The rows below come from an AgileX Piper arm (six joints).
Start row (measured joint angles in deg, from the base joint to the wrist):
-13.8, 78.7, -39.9, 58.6, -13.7, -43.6
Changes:
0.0, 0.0, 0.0, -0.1, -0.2, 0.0
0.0, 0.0, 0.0, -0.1, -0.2, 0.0
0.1, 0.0, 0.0, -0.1, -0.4, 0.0
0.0, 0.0, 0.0, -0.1, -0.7, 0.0
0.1, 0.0, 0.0, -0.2, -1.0, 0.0
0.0, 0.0, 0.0, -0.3, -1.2, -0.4
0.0, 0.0, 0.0, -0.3, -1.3, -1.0
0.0, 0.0, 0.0, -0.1, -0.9, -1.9
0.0, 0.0, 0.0, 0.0, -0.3, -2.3
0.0, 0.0, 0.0, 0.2, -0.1, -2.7
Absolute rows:
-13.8, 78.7, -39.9, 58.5, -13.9, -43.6
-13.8, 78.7, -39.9, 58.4, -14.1, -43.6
-13.7, 78.7, -39.9, 58.3, -14.5, -43.6
-13.7, 78.7, -39.9, 58.2, -15.2, -43.6
-13.6, 78.7, -39.9, 58.0, -16.2, -43.6
-13.6, 78.7, -39.9, 57.7, -17.4, -44.0
-13.6, 78.7, -39.9, 57.4, -18.7, -45.0
-13.6, 78.7, -39.9, 57.3, -19.6, -46.9
-13.6, 78.7, -39.9, 57.3, -19.9, -49.2
-13.6, 78.7, -39.9, 57.5, -20.0, -51.9

